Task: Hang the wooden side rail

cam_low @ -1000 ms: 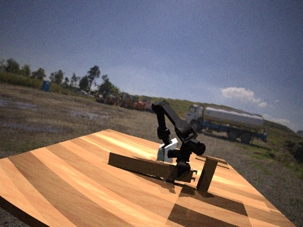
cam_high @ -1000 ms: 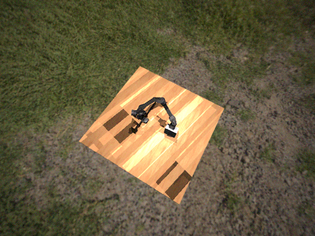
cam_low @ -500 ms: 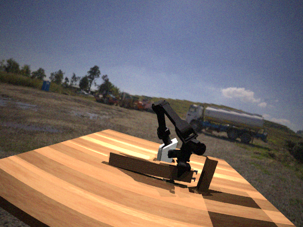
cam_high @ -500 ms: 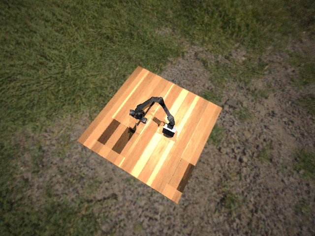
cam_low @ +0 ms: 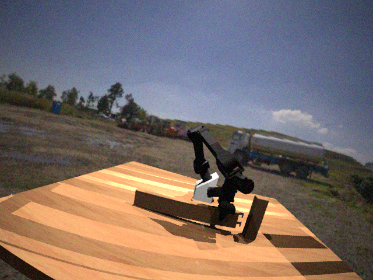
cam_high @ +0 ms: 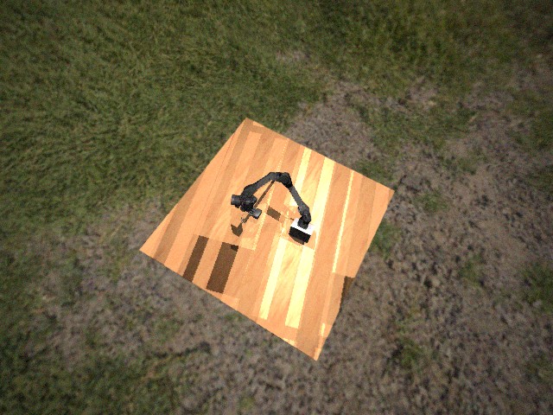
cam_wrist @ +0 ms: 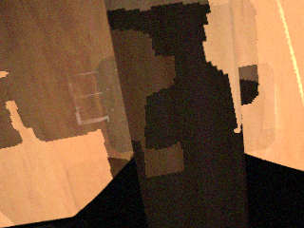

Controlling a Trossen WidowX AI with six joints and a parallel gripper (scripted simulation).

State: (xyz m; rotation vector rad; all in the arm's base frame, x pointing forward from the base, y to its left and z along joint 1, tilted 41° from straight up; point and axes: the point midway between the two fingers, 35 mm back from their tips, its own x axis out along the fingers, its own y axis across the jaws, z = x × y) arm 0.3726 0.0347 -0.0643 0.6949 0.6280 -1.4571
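Now: gripper tip 14 cm to the right of the headboard post and 4 cm below it.
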